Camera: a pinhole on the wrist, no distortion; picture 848 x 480 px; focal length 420.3 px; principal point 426.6 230.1 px. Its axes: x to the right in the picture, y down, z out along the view. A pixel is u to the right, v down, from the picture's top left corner.
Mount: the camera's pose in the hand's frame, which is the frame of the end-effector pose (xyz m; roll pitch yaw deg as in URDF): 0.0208 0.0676 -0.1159 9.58 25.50 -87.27
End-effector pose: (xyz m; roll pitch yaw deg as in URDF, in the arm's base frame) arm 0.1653 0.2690 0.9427 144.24 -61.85 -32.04
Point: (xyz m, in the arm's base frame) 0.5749 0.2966 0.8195
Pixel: 731 306
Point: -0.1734 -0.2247 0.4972
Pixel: outside the picture
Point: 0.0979 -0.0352 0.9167
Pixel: 42 317
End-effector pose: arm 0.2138 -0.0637 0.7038 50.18 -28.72 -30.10
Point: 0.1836 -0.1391 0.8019
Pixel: 341 366
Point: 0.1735 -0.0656 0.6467
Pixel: 549 75
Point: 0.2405 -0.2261 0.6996
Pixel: 604 411
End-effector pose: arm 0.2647 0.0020 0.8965 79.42 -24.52 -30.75
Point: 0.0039 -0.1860 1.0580
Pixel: 131 225
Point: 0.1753 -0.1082 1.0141
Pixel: 183 320
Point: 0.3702 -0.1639 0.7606
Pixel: 724 416
